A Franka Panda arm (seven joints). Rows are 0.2 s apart.
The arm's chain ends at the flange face. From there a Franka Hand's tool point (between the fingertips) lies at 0.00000 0.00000 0.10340 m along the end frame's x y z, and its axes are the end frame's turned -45 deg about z.
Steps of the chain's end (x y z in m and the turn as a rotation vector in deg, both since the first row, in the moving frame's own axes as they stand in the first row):
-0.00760, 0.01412, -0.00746, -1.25, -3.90, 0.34
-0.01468, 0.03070, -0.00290, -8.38, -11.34, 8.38
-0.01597, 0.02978, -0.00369, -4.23, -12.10, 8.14
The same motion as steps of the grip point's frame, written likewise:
-0.02191, 0.00121, -0.00772, 1.87, -3.64, 0.34
-0.05664, 0.00577, -0.00601, 2.09, -13.94, 8.38
-0.05224, -0.00163, -0.00626, 5.56, -11.55, 8.14

